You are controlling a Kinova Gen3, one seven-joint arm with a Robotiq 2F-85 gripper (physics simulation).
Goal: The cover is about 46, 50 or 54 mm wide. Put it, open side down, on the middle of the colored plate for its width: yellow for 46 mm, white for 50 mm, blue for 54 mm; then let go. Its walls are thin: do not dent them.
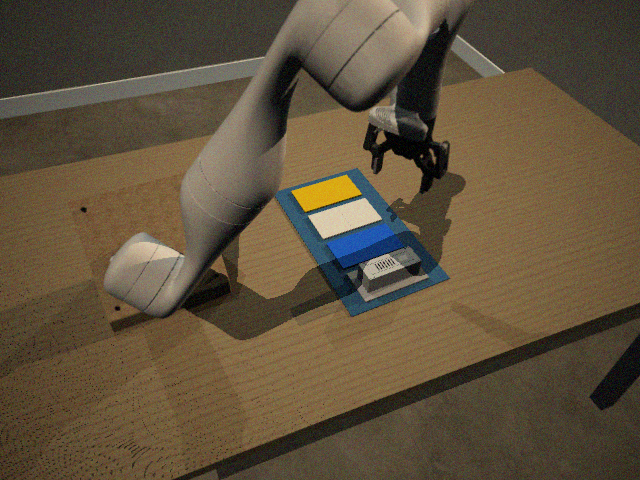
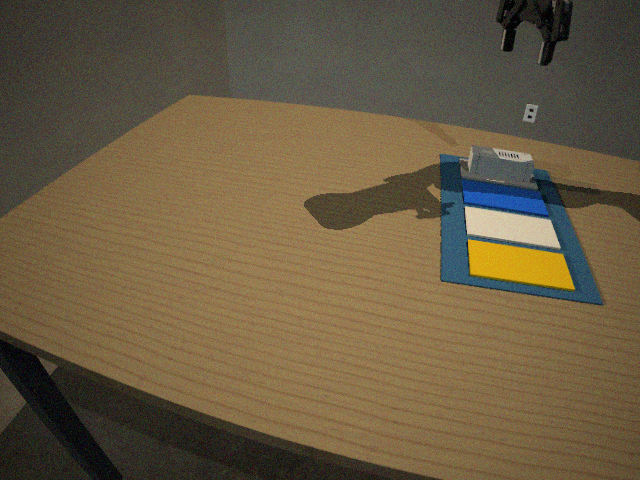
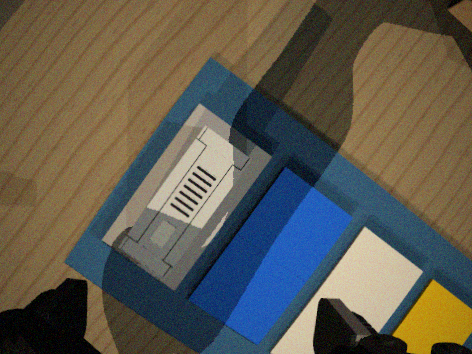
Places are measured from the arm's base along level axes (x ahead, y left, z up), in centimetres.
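Pixels of known places: gripper, between the fingertips: (image 1: 399, 181) (image 2: 523, 57) (image 3: 202, 316).
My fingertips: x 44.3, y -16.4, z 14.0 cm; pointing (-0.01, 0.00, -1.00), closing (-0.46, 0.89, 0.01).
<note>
Ahead of a thing's pixels: the offset from my fingertips to its middle. "spot": to the spot under its first point. Level surfaces: height alone.
The cover {dy -2.2, dx -0.9, dz -21.1 cm} (image 1: 383, 272) (image 2: 499, 166) (image 3: 192, 185), a light grey box shape with a row of dark slots on top, stands upright on a grey plate {spot: dy -6.3, dx -1.4, dz -23.3 cm} (image 1: 397, 290) (image 3: 159, 175) at one end of the blue-green mat. Its open side is hidden, and its width cannot be told by eye. Beside it lie the blue plate (image 1: 364, 242) (image 2: 506, 201) (image 3: 290, 240), the white plate (image 1: 343, 217) (image 2: 511, 226) (image 3: 357, 275) and the yellow plate (image 1: 325, 192) (image 2: 519, 264) (image 3: 435, 315), all bare. My gripper (image 1: 400, 180) (image 2: 525, 55) (image 3: 202, 316) is open and empty, high above the table, away from the cover.
The thin mat {dz -23.5 cm} (image 1: 439, 276) (image 2: 452, 258) (image 3: 85, 260) lies on the wooden table {dz -23.7 cm} (image 1: 516, 206) (image 2: 232, 284). A brown board (image 1: 129, 206) lies under the arm's base. The arm's shadow crosses the mat, the blue plate and part of the cover.
</note>
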